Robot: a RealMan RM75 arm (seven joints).
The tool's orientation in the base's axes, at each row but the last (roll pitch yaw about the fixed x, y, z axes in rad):
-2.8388 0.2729 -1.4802
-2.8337 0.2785 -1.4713
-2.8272 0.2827 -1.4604
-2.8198 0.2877 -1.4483
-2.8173 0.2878 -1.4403
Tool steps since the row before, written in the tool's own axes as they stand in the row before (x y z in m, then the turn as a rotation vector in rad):
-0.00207 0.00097 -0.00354 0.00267 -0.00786 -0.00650
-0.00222 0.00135 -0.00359 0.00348 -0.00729 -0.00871
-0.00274 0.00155 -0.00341 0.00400 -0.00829 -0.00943
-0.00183 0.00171 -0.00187 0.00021 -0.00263 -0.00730
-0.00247 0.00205 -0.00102 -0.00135 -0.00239 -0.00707
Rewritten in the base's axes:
-0.00208 0.00098 0.00353 0.00598 -0.00435 0.00751
-0.00249 0.00106 0.00351 0.00491 -0.00578 0.00915
-0.00272 0.00157 0.00342 0.00571 -0.00647 0.00996
-0.00237 0.00112 0.00170 0.00048 -0.00236 0.00738
-0.00255 0.00196 0.00100 0.00012 -0.00082 0.00754

